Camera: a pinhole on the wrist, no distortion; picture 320 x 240 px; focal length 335.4 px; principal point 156.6 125.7 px. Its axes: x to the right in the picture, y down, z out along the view. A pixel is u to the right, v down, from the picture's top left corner.
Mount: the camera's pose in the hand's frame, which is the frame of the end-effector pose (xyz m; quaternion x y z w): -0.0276 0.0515 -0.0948 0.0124 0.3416 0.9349 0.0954
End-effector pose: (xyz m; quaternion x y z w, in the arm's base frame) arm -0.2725 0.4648 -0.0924 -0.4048 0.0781 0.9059 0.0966
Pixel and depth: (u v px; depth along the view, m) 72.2 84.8 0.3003
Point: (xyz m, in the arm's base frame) -0.4679 0.2509 -0.0597
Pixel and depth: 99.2 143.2 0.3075
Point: -0.4680 0.2855 -0.0132
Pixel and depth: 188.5 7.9 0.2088
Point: -0.3323 0.2313 -0.0535
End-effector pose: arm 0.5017 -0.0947 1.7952 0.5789 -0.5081 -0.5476 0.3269
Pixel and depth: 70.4 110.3 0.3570
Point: 0.2611 -0.2296 1.9899
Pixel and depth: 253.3 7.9 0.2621
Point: 0.3973 -0.1086 2.0877
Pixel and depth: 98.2 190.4 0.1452
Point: 0.4396 -0.1253 1.8975
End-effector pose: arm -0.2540 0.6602 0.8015 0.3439 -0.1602 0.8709 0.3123
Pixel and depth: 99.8 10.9 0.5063
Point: -0.5545 0.2579 0.9938
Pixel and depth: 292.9 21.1 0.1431
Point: -0.3477 0.4994 0.7329
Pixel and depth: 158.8 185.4 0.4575
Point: -0.2828 0.2937 0.9998
